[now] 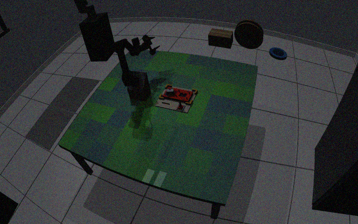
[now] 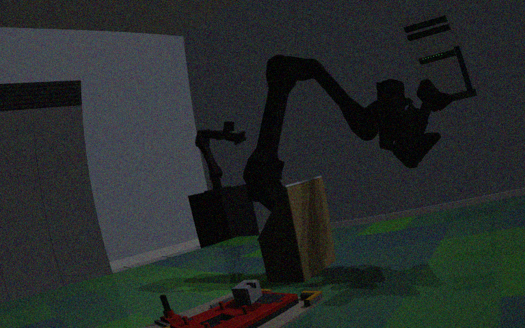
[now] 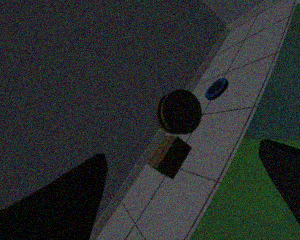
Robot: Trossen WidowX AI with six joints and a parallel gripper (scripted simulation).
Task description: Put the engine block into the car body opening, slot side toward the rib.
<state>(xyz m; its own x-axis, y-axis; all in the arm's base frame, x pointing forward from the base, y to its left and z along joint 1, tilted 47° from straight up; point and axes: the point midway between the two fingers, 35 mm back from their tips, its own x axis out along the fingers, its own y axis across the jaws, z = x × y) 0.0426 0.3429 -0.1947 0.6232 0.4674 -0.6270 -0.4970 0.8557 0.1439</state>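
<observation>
Now: gripper tip 36 cm to the left of the engine block, 22 cm above it and 19 cm short of it. Round my gripper tip: pale plate 37 cm to the right, 26 cm below, 25 cm ahead.
</observation>
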